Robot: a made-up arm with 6 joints.
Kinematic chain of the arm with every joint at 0, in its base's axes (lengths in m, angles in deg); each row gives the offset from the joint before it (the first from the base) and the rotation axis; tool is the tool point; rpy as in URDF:
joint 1: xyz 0 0 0.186 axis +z
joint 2: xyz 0 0 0 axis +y
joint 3: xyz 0.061 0 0.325 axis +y
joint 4: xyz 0.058 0 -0.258 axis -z
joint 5: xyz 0 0 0 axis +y
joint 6: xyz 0.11 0 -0.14 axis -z
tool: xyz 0 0 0 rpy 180 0 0
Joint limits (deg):
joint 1: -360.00..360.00
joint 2: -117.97..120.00
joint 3: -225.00..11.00
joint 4: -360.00..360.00
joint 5: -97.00..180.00
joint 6: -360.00..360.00
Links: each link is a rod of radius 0.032 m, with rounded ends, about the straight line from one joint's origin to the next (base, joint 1, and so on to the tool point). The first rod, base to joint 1, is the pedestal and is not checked.
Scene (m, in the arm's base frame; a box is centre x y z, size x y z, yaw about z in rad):
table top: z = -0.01
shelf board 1: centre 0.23 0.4 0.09 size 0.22 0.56 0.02 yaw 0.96
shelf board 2: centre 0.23 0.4 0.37 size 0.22 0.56 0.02 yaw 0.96
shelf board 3: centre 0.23 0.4 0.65 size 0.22 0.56 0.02 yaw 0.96
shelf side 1: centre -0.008 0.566 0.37 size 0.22 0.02 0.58 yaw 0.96
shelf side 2: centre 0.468 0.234 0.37 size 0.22 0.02 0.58 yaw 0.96
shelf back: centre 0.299 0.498 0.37 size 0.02 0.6 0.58 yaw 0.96
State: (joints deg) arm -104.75 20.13 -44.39 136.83 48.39 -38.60
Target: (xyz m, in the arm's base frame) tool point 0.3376 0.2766 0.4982
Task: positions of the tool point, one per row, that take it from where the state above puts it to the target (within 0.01 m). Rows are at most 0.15 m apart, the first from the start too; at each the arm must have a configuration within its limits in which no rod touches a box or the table.
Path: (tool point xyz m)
1: 0.0230 -0.4274 0.1664
2: 0.1323 -0.4047 0.2244
3: 0.2281 -0.3467 0.2811
4: 0.2984 -0.2606 0.3351
5: 0.3349 -0.1573 0.3850
6: 0.3337 -0.0502 0.4295
7: 0.2964 0.0469 0.4676
8: 0.2293 0.1219 0.4982
9: 0.2702 0.1626 0.5108
10: 0.3078 0.2145 0.5110
11: 0.3376 0.2766 0.4982

